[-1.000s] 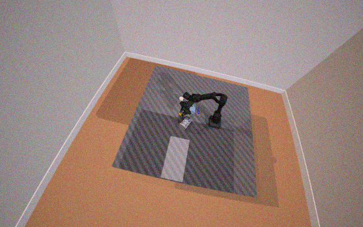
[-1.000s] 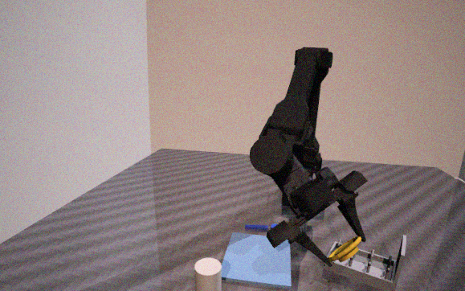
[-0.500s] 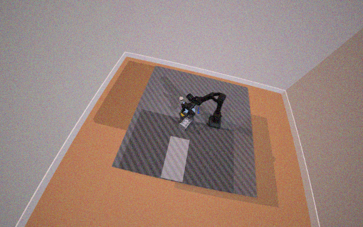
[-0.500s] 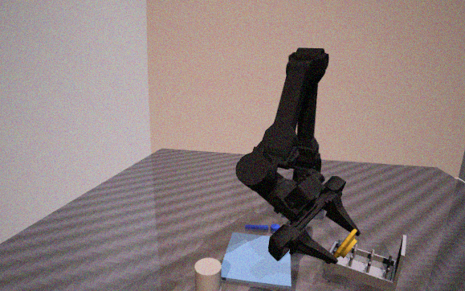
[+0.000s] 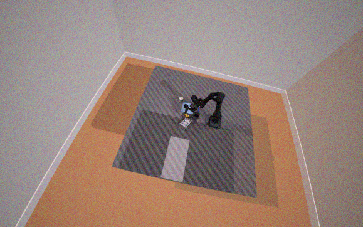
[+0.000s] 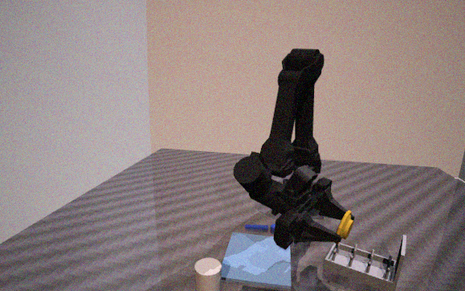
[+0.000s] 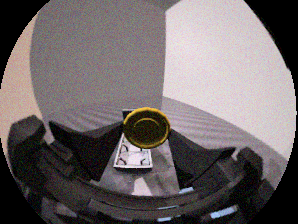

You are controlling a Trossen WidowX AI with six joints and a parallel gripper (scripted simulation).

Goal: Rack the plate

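Now: gripper tip 1 cm past the white dish rack, 4 cm to the right of it and 7 cm above it. The rest, counted from my gripper tip: small yellow plate: 1 cm to the right; then small blue bar: 11 cm behind, 16 cm to the right, 9 cm below; then light blue flat pad: 16 cm to the right, 9 cm below.
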